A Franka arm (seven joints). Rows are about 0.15 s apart.
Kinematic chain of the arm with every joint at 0, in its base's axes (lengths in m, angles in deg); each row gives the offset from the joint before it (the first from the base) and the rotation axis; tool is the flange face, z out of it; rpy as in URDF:
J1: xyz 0 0 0.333 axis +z
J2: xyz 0 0 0 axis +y
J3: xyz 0 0 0.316 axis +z
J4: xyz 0.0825 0 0 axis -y
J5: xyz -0.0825 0 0.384 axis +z
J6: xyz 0 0 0 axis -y
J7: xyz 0.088 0 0 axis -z
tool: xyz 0 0 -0.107 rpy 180 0 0
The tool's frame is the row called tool.
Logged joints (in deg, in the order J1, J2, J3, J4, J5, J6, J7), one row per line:
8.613, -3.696, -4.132, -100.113, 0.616, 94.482, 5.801
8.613, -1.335, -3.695, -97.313, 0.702, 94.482, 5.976
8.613, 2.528, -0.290, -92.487, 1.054, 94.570, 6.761
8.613, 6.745, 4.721, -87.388, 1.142, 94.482, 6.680
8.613, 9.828, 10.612, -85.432, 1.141, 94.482, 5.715
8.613, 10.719, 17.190, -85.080, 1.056, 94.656, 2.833
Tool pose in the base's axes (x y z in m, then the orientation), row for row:
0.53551, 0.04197, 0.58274, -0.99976, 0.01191, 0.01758, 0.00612
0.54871, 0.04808, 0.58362, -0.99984, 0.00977, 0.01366, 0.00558
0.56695, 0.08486, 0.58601, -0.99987, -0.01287, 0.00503, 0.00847
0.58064, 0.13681, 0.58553, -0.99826, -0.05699, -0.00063, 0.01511
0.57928, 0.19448, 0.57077, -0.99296, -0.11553, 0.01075, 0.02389
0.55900, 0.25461, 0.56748, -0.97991, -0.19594, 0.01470, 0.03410
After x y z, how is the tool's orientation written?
As a quaternion, x y z w.
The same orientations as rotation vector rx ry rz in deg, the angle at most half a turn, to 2 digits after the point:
-179.26, 2.14, 3.15
-179.34, 1.75, 2.45
-179.01, -2.30, 0.90
-177.98, -10.16, -0.11
-176.06, -20.48, 1.91
-172.65, -34.52, 2.59

